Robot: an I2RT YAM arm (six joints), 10 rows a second.
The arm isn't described. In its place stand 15 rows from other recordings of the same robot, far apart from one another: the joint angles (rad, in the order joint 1, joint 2, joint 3, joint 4, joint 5, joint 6), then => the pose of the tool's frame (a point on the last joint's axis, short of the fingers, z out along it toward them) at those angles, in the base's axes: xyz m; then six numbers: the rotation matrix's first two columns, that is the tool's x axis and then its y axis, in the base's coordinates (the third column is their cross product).
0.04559 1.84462 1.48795 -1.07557 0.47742 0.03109 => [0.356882 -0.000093 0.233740 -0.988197 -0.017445 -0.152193 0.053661 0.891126 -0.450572]
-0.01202 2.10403 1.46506 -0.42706 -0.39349 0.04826 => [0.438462 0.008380 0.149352 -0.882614 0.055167 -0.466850 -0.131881 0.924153 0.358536]
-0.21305 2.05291 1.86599 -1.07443 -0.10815 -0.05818 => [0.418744 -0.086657 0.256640 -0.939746 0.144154 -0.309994 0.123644 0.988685 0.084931]
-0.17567 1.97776 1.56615 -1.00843 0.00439 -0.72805 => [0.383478 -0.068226 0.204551 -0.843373 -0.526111 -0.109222 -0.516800 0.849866 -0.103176]
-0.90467 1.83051 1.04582 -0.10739 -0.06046 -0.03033 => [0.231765 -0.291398 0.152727 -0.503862 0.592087 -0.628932 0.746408 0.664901 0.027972]
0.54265 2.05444 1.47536 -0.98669 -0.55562 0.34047 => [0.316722 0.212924 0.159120 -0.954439 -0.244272 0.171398 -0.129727 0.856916 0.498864]
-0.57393 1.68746 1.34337 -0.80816 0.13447 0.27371 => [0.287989 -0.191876 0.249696 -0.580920 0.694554 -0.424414 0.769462 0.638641 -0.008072]
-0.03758 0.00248 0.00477 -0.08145 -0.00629 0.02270 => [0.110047 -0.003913 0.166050 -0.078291 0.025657 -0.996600 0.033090 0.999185 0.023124]
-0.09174 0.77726 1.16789 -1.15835 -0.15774 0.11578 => [0.114079 -0.004879 0.371611 -0.689496 0.178001 -0.702076 0.057966 0.979783 0.191483]
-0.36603 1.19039 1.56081 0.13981 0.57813 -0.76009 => [0.197744 -0.096630 0.553951 -0.182789 -0.547889 -0.816337 0.854162 0.322647 -0.407805]
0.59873 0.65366 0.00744 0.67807 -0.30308 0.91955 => [0.117978 0.093356 0.177847 -0.607851 0.504203 -0.613430 -0.496362 0.361724 0.789164]
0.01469 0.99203 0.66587 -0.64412 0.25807 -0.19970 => [0.188280 -0.006320 0.223391 -0.834348 -0.204084 -0.512068 -0.036239 0.947238 -0.318474]
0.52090 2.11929 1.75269 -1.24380 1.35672 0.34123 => [0.368292 0.171204 0.225471 -0.863332 -0.413378 -0.289441 0.158782 0.321910 -0.933361]
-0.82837 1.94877 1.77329 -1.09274 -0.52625 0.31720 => [0.283851 -0.282909 0.275150 -0.446004 0.885009 -0.133563 0.710501 0.440838 0.548498]
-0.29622 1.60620 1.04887 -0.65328 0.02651 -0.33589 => [0.293954 -0.090701 0.196116 -0.944180 -0.056335 -0.324577 -0.011091 0.990147 -0.139590]
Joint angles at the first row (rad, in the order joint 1, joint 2, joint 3, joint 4, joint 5, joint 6):
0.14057 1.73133 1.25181 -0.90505 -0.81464 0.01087
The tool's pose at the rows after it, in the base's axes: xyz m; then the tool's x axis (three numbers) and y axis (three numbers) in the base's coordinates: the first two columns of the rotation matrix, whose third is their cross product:
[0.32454 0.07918 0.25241 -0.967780 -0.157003 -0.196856 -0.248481 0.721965 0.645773]
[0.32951 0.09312 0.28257 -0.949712 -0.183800 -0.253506 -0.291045 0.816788 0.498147]
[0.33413 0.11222 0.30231 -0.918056 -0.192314 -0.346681 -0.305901 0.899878 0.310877]
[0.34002 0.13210 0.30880 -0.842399 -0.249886 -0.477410 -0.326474 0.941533 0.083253]
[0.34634 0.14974 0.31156 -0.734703 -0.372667 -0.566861 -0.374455 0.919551 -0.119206]
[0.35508 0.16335 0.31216 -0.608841 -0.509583 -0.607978 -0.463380 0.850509 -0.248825]
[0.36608 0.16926 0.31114 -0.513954 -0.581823 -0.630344 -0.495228 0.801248 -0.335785]
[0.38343 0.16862 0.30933 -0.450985 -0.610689 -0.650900 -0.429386 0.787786 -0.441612]
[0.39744 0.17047 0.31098 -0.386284 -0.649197 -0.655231 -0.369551 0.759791 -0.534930]
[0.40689 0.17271 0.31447 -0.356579 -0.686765 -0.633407 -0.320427 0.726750 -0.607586]
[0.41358 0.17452 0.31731 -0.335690 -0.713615 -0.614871 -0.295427 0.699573 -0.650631]
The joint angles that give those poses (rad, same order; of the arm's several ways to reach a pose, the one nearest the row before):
0.16918 1.72866 1.39678 -1.03361 -0.71736 0.01087
0.22259 1.72867 1.52460 -1.09237 -0.53273 0.03529
0.29354 1.72867 1.60087 -1.06184 -0.30652 0.08563
0.36488 1.72905 1.61040 -0.94929 -0.05817 0.06733
0.41905 1.73858 1.60771 -0.83179 0.11654 -0.04177
0.44575 1.75804 1.60773 -0.71888 0.16079 -0.20123
0.44881 1.78053 1.60772 -0.61856 0.17910 -0.31109
0.43622 1.81298 1.60774 -0.48809 0.26074 -0.38510
0.43164 1.84347 1.61878 -0.37365 0.32711 -0.46902
0.43202 1.87133 1.64780 -0.32102 0.38967 -0.53846
0.43163 1.89267 1.67369 -0.29087 0.41981 -0.58957

